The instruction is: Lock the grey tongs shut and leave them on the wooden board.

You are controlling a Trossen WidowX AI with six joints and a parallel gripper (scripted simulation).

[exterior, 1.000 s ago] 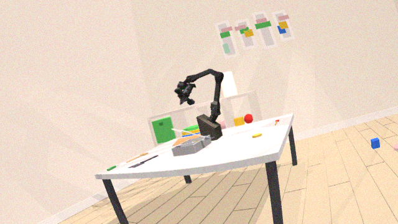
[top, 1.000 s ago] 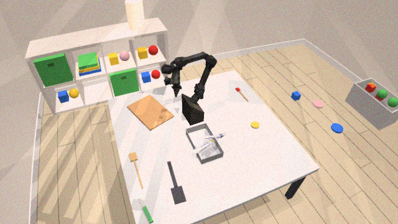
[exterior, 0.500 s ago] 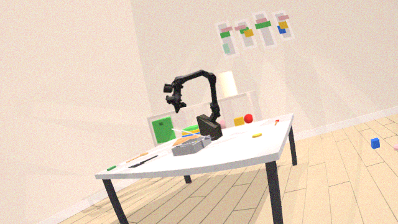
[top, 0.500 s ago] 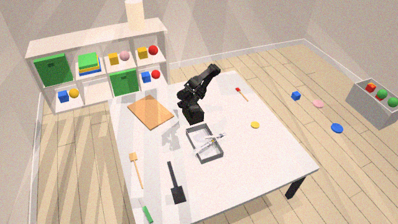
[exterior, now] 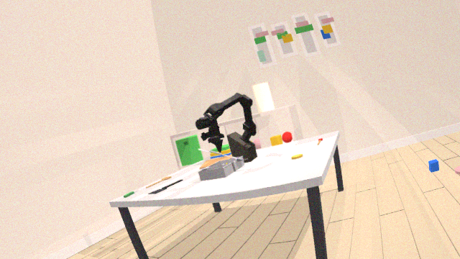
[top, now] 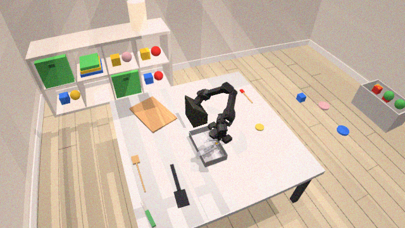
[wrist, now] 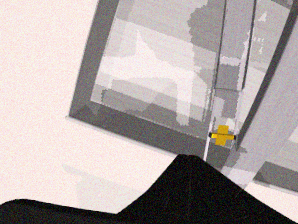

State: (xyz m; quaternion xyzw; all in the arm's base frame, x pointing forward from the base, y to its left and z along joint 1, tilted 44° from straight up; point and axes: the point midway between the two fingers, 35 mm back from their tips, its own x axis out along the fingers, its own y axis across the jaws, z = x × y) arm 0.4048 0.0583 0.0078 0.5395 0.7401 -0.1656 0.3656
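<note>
My gripper tip is now 80 mm above the yellow hinge piece and 40 mm past it. Also, from my gripper tip: grey roasting tin: 110 mm below, 60 mm to the right, 60 mm behind; then yellow disc: 400 mm to the left, 140 mm behind, 130 mm below; then black spatula: 330 mm to the right, 200 mm ahead, 130 mm below.
</note>
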